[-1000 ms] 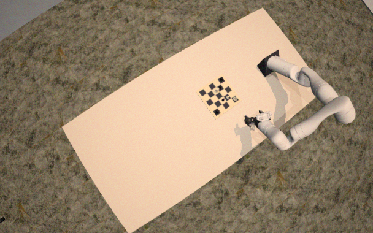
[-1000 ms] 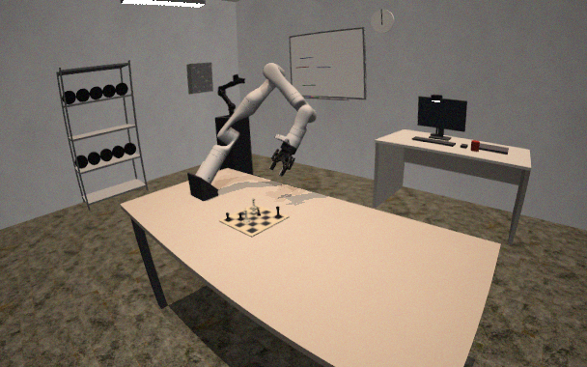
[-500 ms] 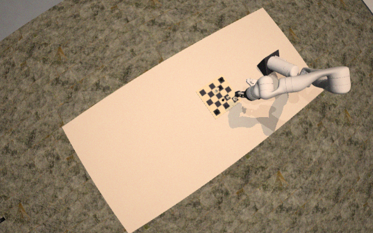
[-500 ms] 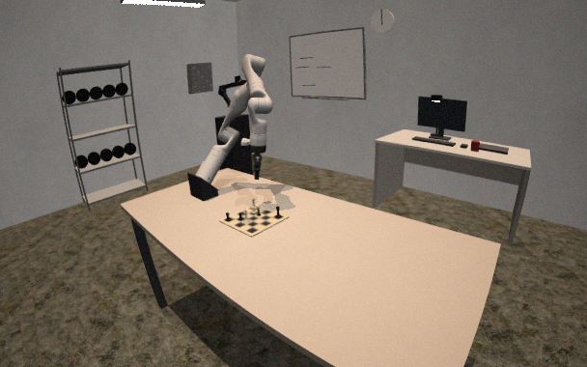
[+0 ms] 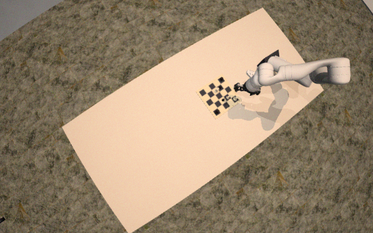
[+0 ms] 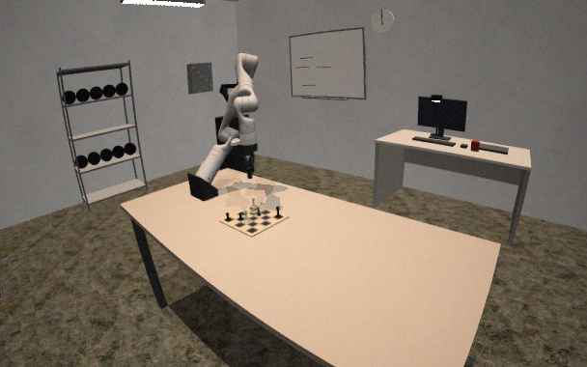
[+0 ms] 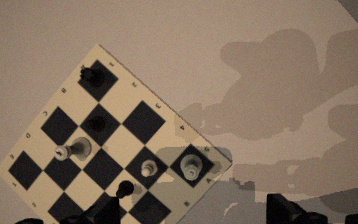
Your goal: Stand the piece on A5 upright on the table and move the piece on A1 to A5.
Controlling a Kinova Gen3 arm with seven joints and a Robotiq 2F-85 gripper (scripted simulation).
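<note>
Now: the white pawn 30 mm ahead of my hand, 40 mm to the right of it and 150 mm below it. Also, from my hand: chessboard: 70 mm ahead, 80 mm to the right, 170 mm below.
</note>
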